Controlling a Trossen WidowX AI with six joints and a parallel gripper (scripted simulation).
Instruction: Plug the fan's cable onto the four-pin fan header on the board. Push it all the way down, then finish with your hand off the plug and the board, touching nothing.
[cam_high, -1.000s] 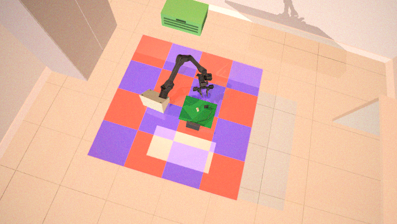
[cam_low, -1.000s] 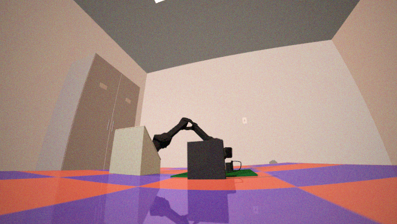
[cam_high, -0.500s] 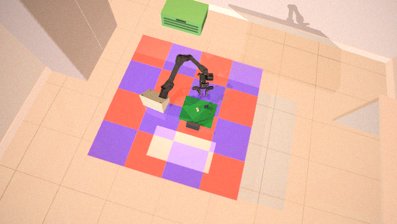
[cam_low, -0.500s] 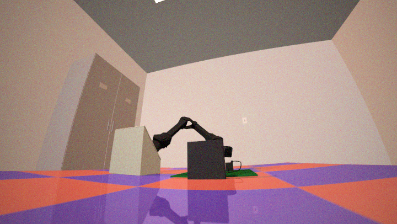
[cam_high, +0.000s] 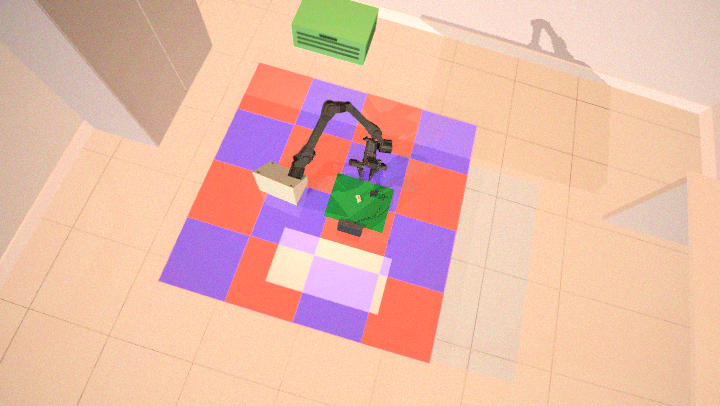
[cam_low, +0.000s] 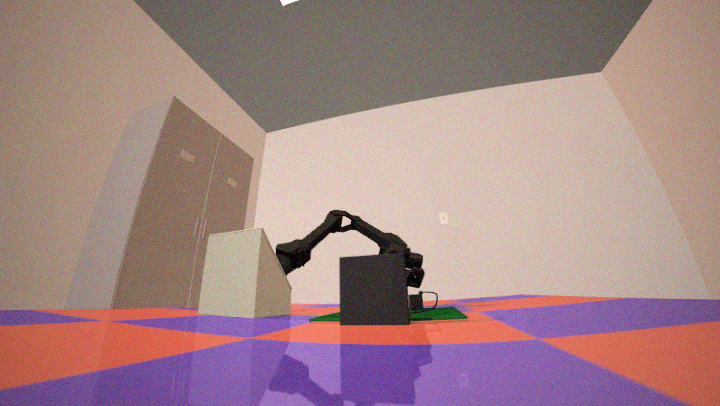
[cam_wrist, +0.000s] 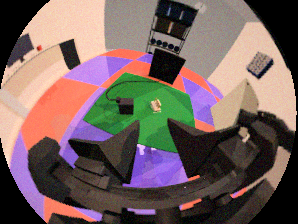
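The black plug is 60 mm ahead of my gripper tip, 40 mm to the right of it and 40 mm below it. Also, from my gripper tip: green board: 90 mm to the right, 70 mm below; then dark fan block: 20 mm behind, 250 mm to the right; then four-pin header: 10 mm behind, 80 mm to the right, 60 mm below.
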